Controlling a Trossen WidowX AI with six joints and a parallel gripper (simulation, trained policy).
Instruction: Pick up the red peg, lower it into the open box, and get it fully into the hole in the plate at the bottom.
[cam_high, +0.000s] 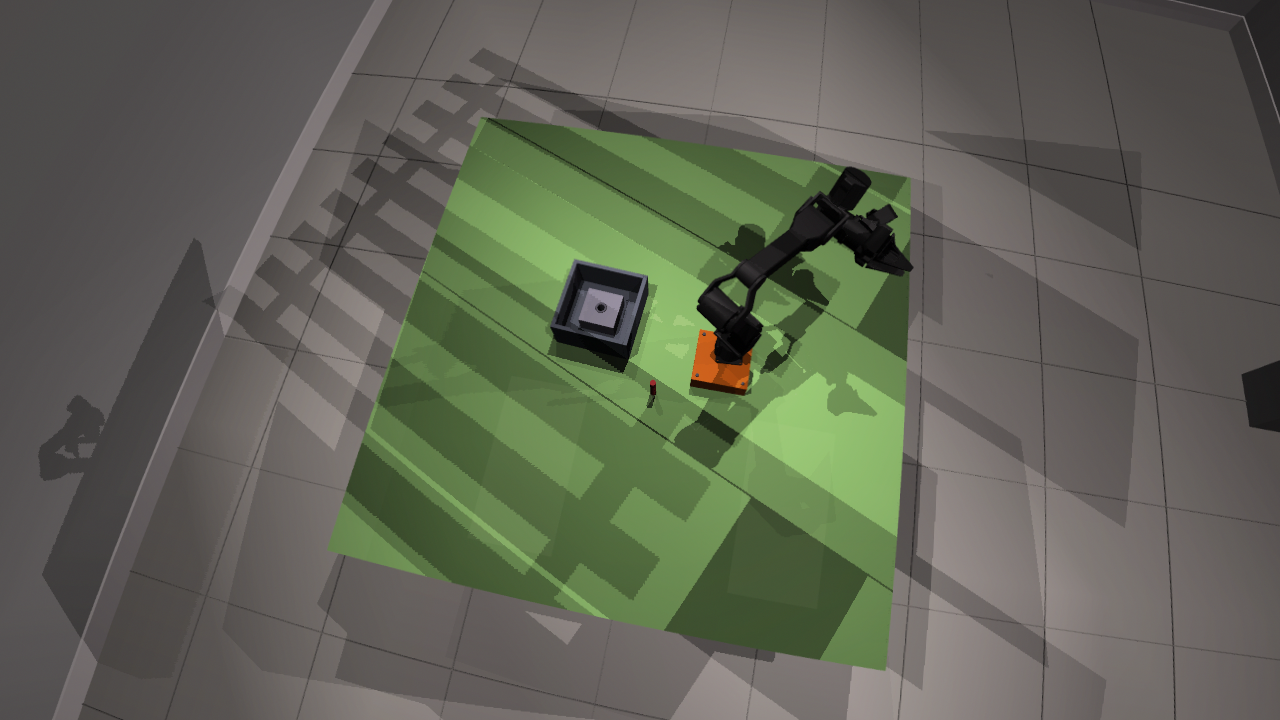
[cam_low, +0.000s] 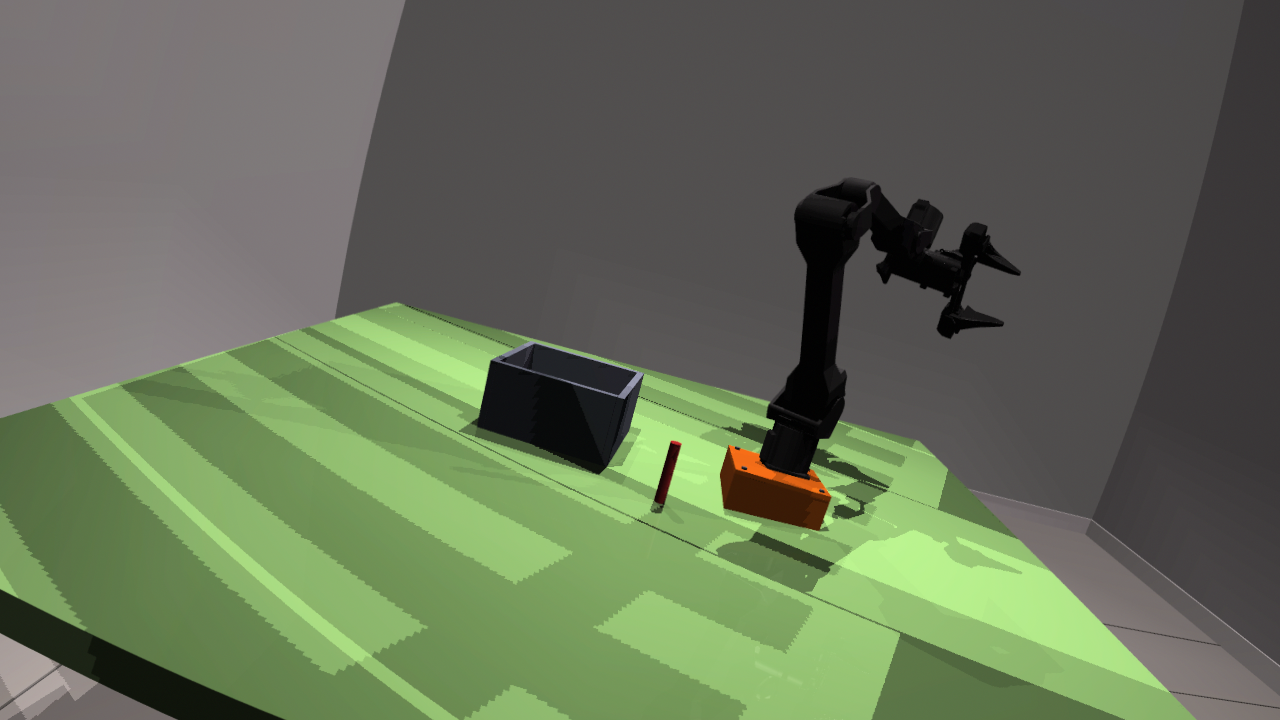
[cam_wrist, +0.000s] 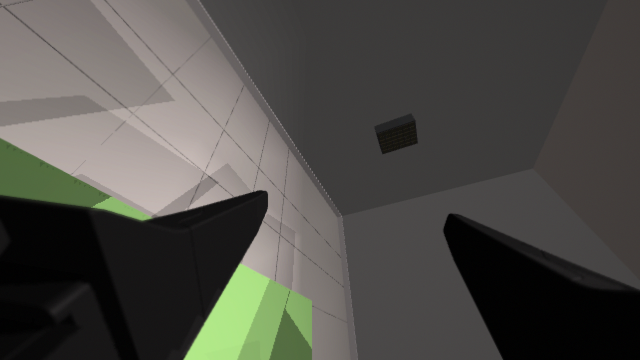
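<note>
Now: the red peg 48 cm ahead of my gripper tip, 19 cm to the left of it and 33 cm below it. Round my gripper tip: dark box (63 cm ahead, 34 cm below); then grey plate (63 cm ahead, 32 cm below).
</note>
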